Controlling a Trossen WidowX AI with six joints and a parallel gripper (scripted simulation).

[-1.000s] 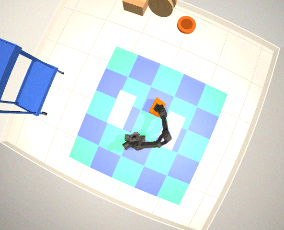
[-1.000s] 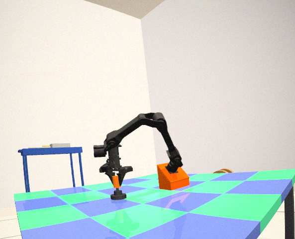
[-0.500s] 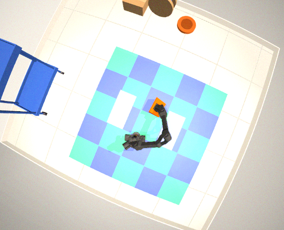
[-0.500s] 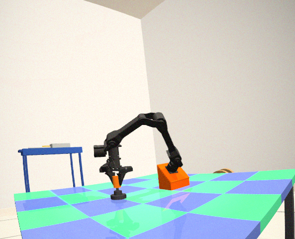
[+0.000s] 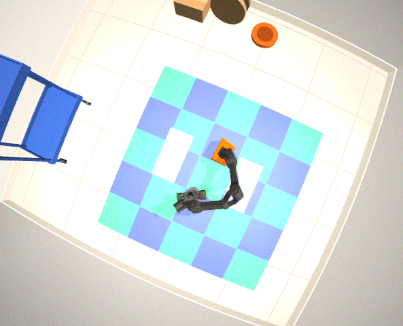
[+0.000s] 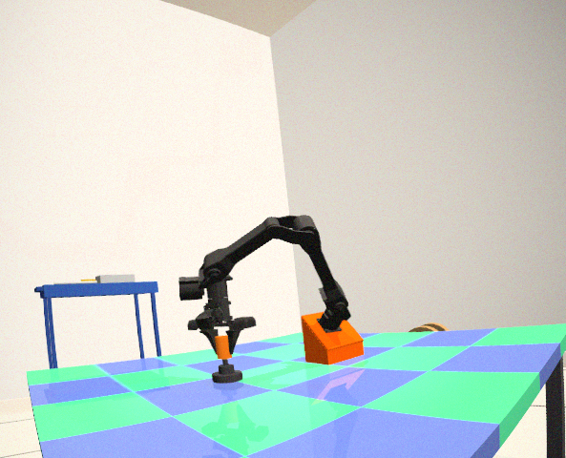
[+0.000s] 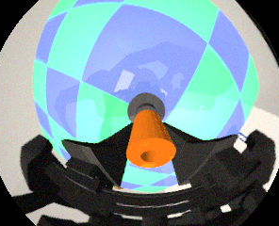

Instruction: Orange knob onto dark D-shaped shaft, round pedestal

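Right now the orange knob is 20 mm above my gripper tip. From my gripper tip the other things lie so: dark round pedestal: 40 mm below.
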